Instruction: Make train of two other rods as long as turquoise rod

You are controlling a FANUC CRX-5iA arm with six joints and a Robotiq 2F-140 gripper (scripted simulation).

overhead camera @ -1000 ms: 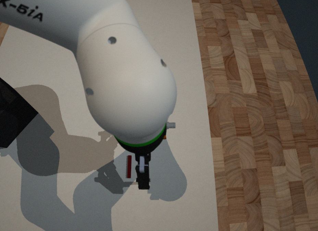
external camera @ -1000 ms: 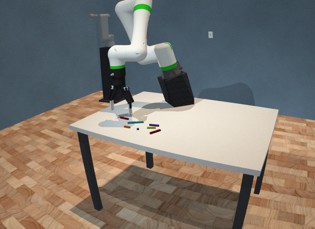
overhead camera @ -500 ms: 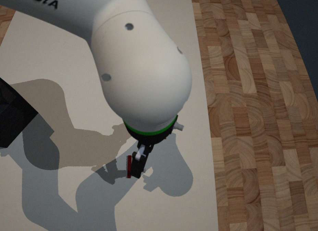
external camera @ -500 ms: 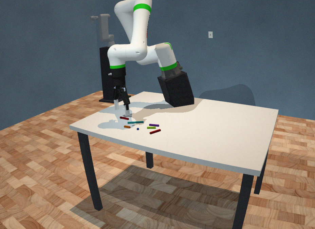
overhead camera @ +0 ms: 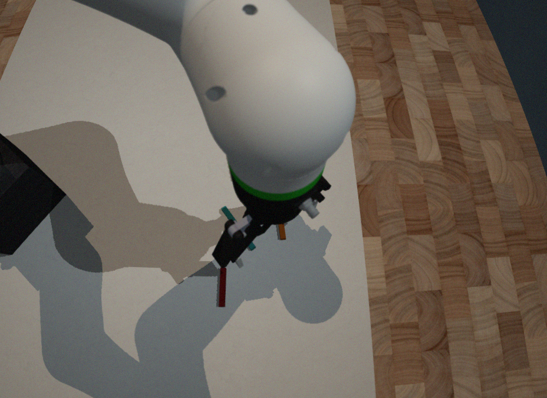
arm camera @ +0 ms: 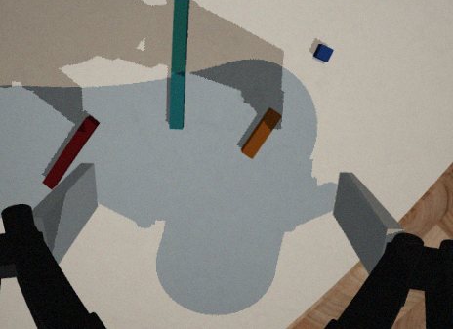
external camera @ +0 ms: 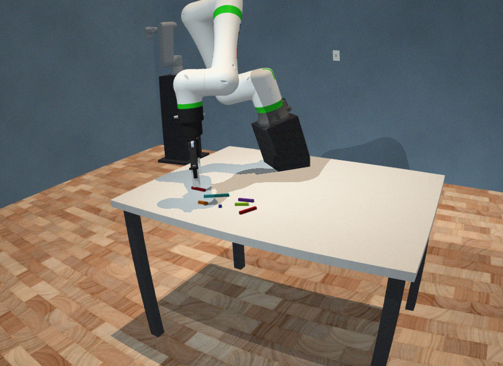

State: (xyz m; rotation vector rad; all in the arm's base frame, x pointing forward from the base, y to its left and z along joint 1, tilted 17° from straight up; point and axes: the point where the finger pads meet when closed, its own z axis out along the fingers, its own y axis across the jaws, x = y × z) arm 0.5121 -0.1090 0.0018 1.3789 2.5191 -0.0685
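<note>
Now: the orange rod 2 cm ahead of my hand, 3 cm to the left of it and 9 cm below it. Round my hand: lime rod 2 cm behind, 17 cm to the left, 9 cm below; small blue rod 2 cm ahead, 11 cm to the left, 9 cm below; turquoise rod 6 cm behind, 4 cm to the left, 9 cm below.
</note>
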